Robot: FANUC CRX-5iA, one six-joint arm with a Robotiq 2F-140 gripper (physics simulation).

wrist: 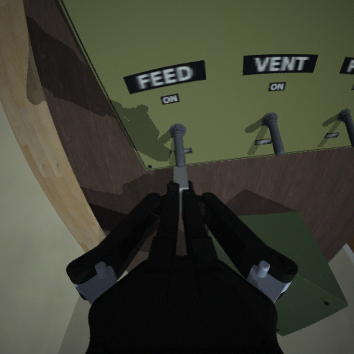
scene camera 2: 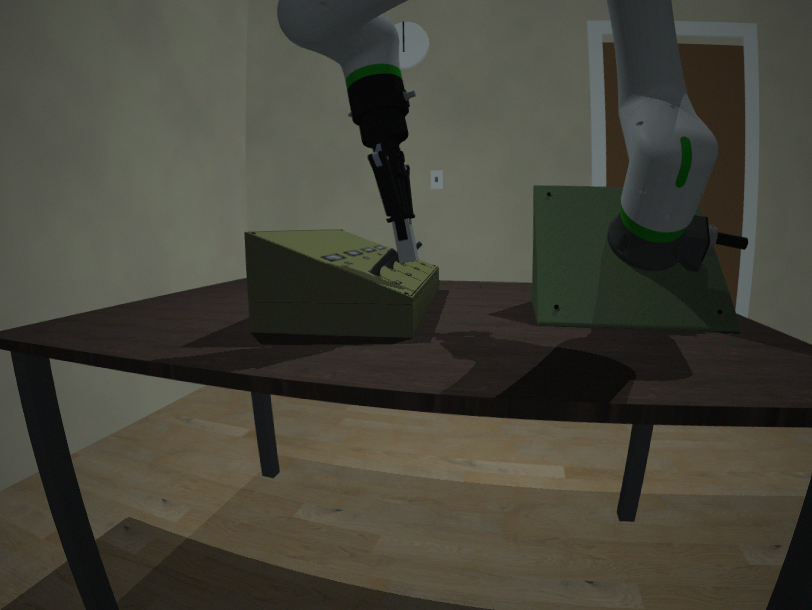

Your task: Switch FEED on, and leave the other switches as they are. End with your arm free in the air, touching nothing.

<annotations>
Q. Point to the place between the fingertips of my gripper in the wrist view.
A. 179, 175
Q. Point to an olive console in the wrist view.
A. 219, 80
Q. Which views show my gripper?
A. The wrist view and scene camera 2: all of them.
</annotations>
